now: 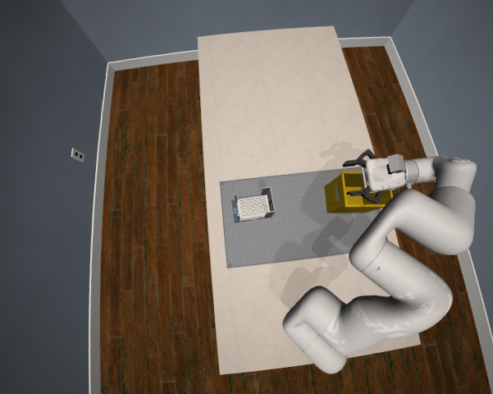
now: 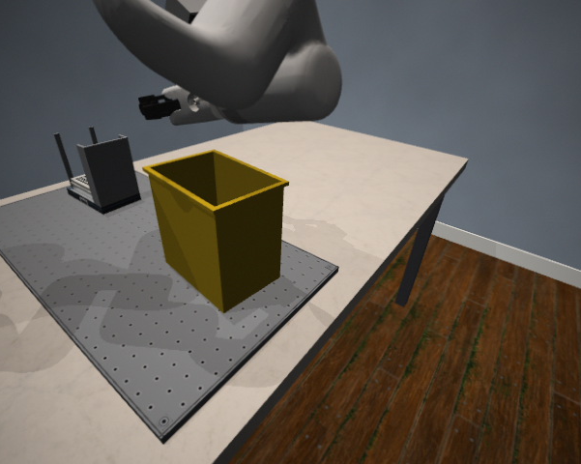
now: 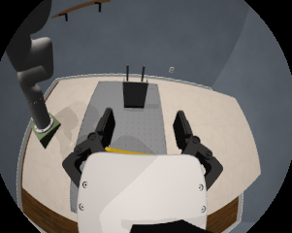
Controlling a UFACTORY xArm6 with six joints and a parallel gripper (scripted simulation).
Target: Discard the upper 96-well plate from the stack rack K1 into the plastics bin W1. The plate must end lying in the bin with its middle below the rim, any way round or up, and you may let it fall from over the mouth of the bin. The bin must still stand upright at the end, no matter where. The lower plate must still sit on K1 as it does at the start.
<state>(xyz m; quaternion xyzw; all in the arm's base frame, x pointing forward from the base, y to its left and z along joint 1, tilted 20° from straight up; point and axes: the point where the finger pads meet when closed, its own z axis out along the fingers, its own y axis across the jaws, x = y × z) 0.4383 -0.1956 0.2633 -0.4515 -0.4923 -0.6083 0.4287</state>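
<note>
The white 96-well plate is 300 mm to the left of my hand, 220 mm below it and 10 mm behind it. From my hand the other things lie so: yellow plastics bin W1: 170 mm below, 110 mm to the right, 30 mm behind.
</note>
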